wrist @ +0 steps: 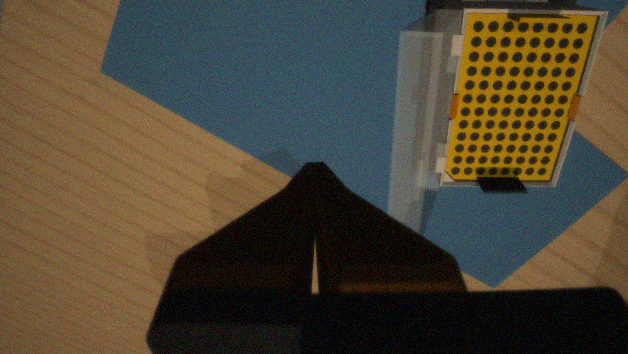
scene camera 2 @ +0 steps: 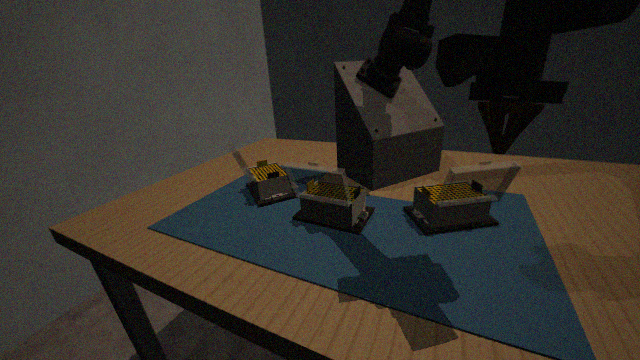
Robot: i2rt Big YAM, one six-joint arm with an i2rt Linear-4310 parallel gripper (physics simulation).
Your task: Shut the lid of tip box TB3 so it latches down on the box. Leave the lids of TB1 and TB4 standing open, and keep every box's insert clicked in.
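Pixels of known places: gripper, between the fingertips: (wrist: 315, 177) (scene camera 2: 498, 154); arm's base, origin of its link: (scene camera 2: 378, 79).
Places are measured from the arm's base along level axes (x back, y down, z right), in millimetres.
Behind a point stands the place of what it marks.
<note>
TB3, a grey tip box with a yellow insert (scene camera 2: 452, 192) @[x -222, y 212, z -246 mm] (wrist: 515, 100) @[x -228, y 212, z -242 mm], stands at the right of the mat in the scene view and at the upper right in the wrist view. Its insert looks level inside the rim. Its clear lid (scene camera 2: 504, 177) @[x -267, y 148, z -326 mm] (wrist: 410, 125) @[x -304, y 126, z -279 mm] stands open, on the box's left side in the wrist view. My gripper (scene camera 2: 500, 151) @[x -331, y 90, z -306 mm] (wrist: 315, 177) @[x -331, y 90, z -306 mm] is shut and empty, its tips together, raised on the lid's outer side and apart from it. TB1 (scene camera 2: 327, 211) @[x -366, y 236, z -28 mm] stands in the middle and TB4 (scene camera 2: 272, 189) @[x -325, y 238, z 157 mm] at the left, both with open lids. The box labels are not readable.
The boxes stand on a blue mat (scene camera 2: 280, 255) @[x -492, y 269, z 0 mm] (wrist: 260, 75) @[x -371, y 270, z -352 mm] on a wooden table (scene camera 2: 200, 272) @[x -590, y 272, z 99 mm] (wrist: 75, 200) @[x -466, y 272, z -592 mm]. A grey block with a sloped top (scene camera 2: 407, 155) @[x -62, y 196, z -112 mm] carries the arm's base behind the boxes. Arm shadows fall across the mat and table.
</note>
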